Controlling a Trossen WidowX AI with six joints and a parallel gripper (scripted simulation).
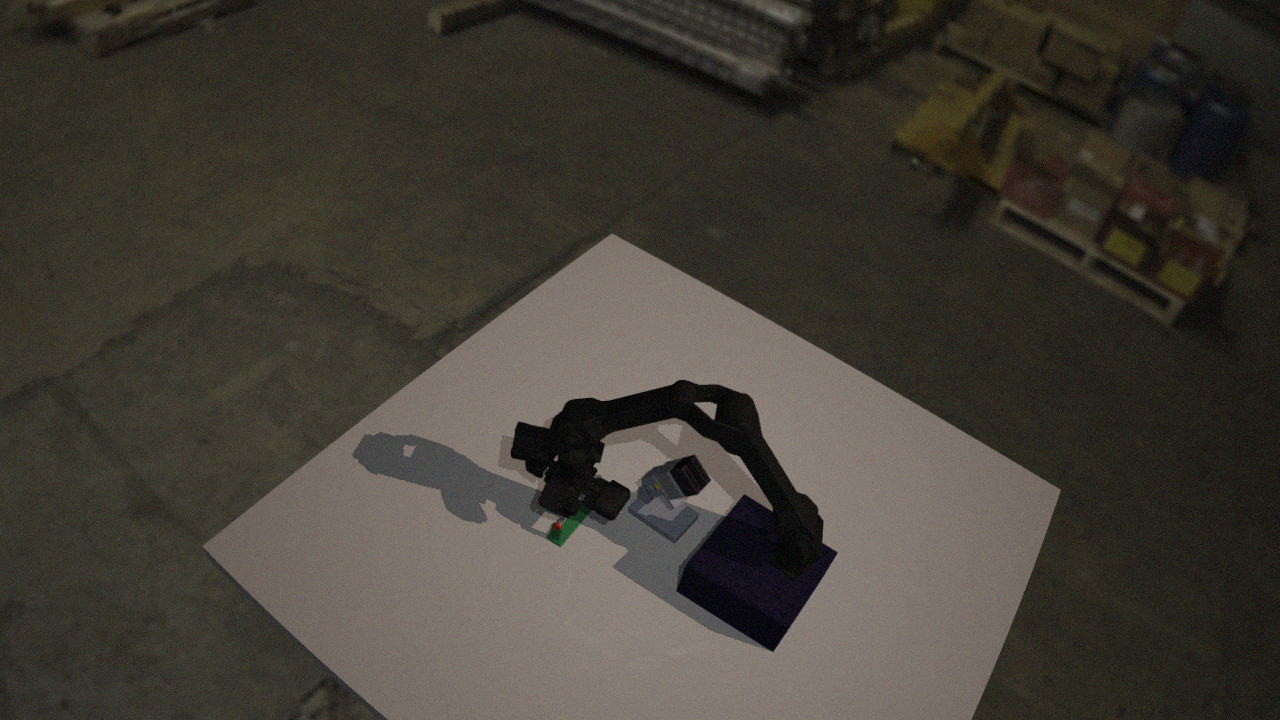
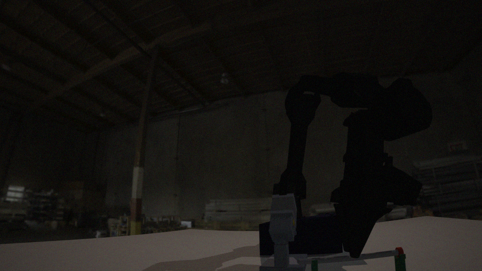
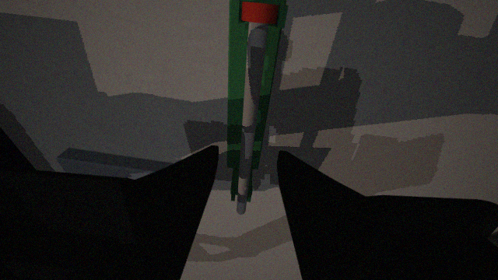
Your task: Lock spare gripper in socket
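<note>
Right now the green stand is 10 mm to the left of my gripper tip and 30 mm below it. Round my gripper tip: grey mount 90 mm behind, 130 mm to the right; spare gripper 110 mm behind, 130 mm to the right, 70 mm above.
</note>
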